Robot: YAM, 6 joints.
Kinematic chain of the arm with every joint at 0, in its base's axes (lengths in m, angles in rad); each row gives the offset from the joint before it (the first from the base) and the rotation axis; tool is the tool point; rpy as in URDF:
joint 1: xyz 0 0 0.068 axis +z
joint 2: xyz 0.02 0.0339 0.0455 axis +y
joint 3: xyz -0.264 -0.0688 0 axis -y
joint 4: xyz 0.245 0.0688 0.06 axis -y
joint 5: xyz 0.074 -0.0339 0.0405 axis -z
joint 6: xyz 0.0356 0 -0.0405 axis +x
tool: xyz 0 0 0 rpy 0 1.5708 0
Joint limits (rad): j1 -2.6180..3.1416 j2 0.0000..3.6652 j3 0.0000..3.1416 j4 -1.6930..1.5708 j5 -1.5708..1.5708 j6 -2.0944..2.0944
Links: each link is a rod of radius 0.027 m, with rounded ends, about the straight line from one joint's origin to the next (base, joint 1, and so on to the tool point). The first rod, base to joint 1, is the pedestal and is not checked.
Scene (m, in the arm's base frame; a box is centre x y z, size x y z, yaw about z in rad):
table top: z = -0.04
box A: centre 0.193 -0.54 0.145 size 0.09 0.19 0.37 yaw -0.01
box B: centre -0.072 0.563 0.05 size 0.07 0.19 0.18 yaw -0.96
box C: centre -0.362 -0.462 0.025 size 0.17 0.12 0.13 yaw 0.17
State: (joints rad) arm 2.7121 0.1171 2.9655 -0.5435 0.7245 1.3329
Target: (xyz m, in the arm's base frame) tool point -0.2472 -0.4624 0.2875
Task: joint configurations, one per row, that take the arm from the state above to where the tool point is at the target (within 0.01 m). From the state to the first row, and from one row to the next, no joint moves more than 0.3 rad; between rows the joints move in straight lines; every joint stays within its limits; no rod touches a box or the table.
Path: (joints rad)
1: 2.7529 0.1719 2.7133 -0.4193 0.7967 1.2178
2: 2.7937 0.2267 2.4611 -0.2952 0.8689 1.1027
3: 2.8345 0.2815 2.2090 -0.1710 0.9411 0.9875
4: 2.8753 0.3363 1.9568 -0.0468 1.0134 0.8724
5: 2.9161 0.3912 1.7046 0.0773 1.0856 0.7573
6: 2.6477 0.3505 1.8624 -0.0465 1.0267 0.8395
7: 2.3793 0.3099 2.0201 -0.1704 0.9678 0.9218
8: 2.1110 0.2692 2.1778 -0.2942 0.9090 1.0040
9: 1.8426 0.2286 2.3355 -0.4181 0.8501 1.0862
10: 1.5742 0.1879 2.4933 -0.5419 0.7913 1.1684
11: 1.3059 0.1473 2.6510 -0.6658 0.7324 1.2507
12: 1.0375 0.1067 2.8087 -0.7896 0.6736 1.3329

